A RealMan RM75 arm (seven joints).
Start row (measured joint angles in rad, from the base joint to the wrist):
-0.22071 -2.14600 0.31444 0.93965 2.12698 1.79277 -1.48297
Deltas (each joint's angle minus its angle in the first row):
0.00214 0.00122 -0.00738 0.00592 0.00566 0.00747 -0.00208
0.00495 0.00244 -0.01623 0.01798 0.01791 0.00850 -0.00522
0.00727 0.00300 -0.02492 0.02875 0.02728 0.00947 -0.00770
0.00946 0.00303 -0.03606 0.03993 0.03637 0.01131 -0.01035
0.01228 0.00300 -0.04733 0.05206 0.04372 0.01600 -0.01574
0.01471 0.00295 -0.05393 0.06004 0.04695 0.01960 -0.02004
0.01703 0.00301 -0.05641 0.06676 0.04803 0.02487 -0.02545
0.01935 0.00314 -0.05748 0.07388 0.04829 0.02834 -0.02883
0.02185 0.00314 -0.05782 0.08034 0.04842 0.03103 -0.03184
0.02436 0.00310 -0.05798 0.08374 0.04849 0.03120 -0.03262
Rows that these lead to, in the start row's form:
-0.21857 -2.14478 0.30706 0.94557 2.13264 1.80024 -1.48505
-0.21576 -2.14356 0.29821 0.95763 2.14489 1.80127 -1.48819
-0.21344 -2.14300 0.28952 0.96840 2.15426 1.80224 -1.49067
-0.21125 -2.14297 0.27838 0.97958 2.16335 1.80408 -1.49332
-0.20843 -2.14300 0.26711 0.99171 2.17070 1.80877 -1.49871
-0.20600 -2.14305 0.26051 0.99969 2.17393 1.81237 -1.50301
-0.20368 -2.14299 0.25803 1.00641 2.17501 1.81764 -1.50842
-0.20136 -2.14286 0.25696 1.01353 2.17527 1.82111 -1.51180
-0.19886 -2.14286 0.25662 1.01999 2.17540 1.82380 -1.51481
-0.19635 -2.14290 0.25646 1.02339 2.17547 1.82397 -1.51559

